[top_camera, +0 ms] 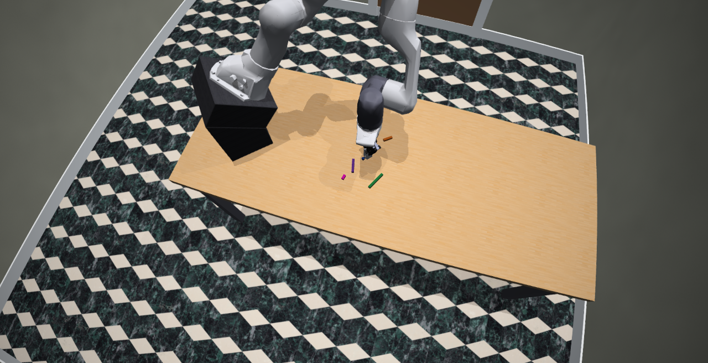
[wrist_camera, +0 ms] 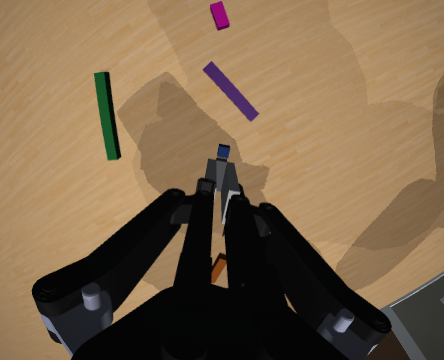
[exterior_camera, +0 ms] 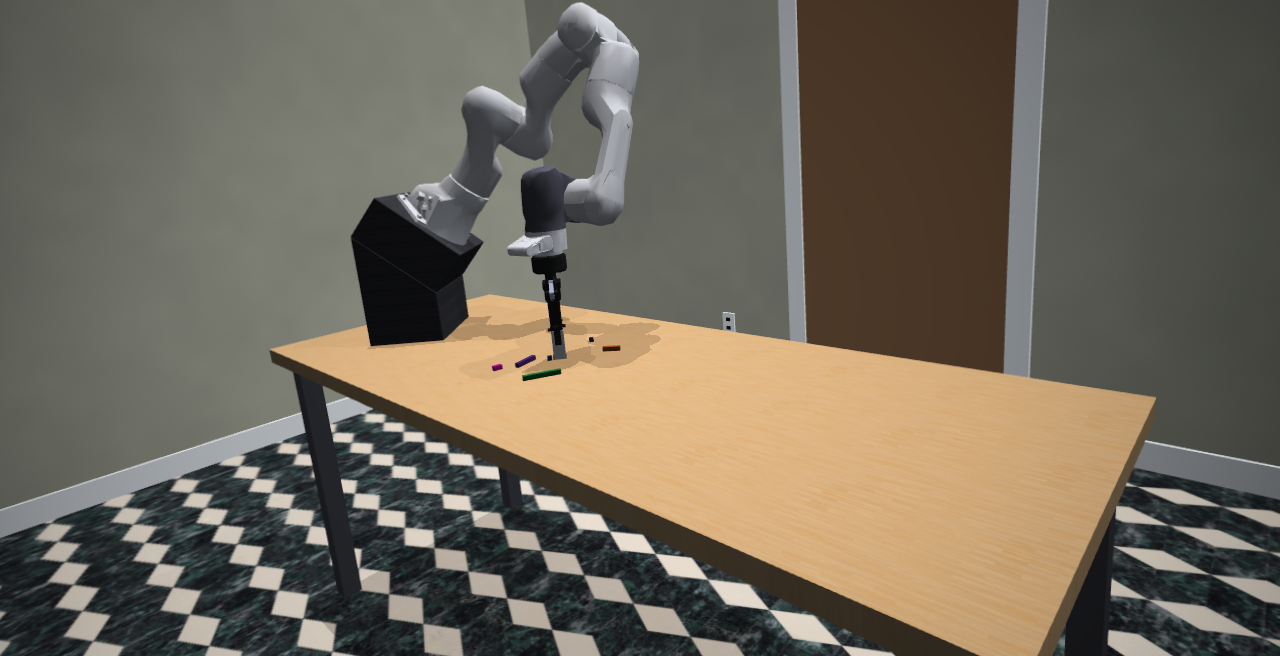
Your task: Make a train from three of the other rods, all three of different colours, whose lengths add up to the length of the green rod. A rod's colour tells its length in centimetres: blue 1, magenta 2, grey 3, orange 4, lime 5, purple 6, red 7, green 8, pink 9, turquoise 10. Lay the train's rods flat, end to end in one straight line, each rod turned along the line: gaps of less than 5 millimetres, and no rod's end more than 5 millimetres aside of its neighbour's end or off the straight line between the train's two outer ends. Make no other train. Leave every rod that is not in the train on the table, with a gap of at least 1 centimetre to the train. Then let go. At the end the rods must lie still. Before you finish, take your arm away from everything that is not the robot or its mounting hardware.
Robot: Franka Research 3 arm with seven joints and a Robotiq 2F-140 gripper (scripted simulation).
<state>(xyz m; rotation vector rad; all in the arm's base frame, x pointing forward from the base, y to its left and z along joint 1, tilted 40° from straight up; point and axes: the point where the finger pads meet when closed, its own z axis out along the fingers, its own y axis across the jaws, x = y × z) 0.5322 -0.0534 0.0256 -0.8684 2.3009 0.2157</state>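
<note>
Right now my hand is 30 mm above the grey rod. Also, from my hand: orange rod (100 mm to the left, 60 mm ahead, 30 mm below); purple rod (60 mm to the right, 50 mm behind, 30 mm below); green rod (100 mm to the right, 60 mm ahead, 30 mm below).
</note>
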